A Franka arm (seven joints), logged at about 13 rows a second.
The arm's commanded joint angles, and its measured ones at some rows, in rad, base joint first. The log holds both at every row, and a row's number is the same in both.
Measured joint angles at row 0:
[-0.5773, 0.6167, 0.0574, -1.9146, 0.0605, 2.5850, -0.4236]
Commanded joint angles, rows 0 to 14:
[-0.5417, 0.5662, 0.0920, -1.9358, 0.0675, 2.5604, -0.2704]
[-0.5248, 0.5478, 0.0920, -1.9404, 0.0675, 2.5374, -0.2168]
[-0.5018, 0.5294, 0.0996, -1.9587, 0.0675, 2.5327, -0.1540]
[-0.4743, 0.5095, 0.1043, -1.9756, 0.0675, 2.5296, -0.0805]
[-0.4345, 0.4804, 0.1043, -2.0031, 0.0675, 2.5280, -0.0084]
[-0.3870, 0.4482, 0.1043, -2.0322, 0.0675, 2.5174, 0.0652]
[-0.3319, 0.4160, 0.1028, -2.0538, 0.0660, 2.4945, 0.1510]
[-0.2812, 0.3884, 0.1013, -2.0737, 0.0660, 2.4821, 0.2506]
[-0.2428, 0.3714, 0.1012, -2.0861, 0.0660, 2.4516, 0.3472]
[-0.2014, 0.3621, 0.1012, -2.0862, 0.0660, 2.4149, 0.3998]
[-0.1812, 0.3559, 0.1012, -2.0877, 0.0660, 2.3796, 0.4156]
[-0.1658, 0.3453, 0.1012, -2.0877, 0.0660, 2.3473, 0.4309]
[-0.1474, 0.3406, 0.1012, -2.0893, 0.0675, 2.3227, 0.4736]
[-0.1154, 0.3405, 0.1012, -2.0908, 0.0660, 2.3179, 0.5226]
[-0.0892, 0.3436, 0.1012, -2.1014, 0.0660, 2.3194, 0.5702]
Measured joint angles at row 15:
[-0.1384, 0.3702, 0.1138, -2.0679, 0.0604, 2.3310, 0.4836]
